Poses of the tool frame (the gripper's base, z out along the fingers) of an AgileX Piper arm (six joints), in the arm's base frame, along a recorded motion.
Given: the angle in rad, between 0 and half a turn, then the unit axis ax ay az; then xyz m.
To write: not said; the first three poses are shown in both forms.
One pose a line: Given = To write
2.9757, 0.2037, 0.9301, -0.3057, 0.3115, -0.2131, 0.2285 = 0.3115, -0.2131, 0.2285, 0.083, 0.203, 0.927, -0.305
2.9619, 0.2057, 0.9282, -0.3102, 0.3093, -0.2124, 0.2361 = 0.3093, -0.2124, 0.2361, 0.090, 0.205, 0.924, -0.309
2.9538, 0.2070, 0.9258, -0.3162, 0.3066, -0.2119, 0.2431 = 0.3066, -0.2119, 0.2431, 0.094, 0.206, 0.922, -0.315
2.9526, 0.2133, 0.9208, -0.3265, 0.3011, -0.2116, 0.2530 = 0.3011, -0.2116, 0.2530, 0.094, 0.212, 0.917, -0.325
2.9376, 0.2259, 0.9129, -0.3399, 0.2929, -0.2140, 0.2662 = 0.2929, -0.2140, 0.2662, 0.102, 0.225, 0.908, -0.338
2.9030, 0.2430, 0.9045, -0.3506, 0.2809, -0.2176, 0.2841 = 0.2809, -0.2176, 0.2841, 0.119, 0.241, 0.898, -0.348
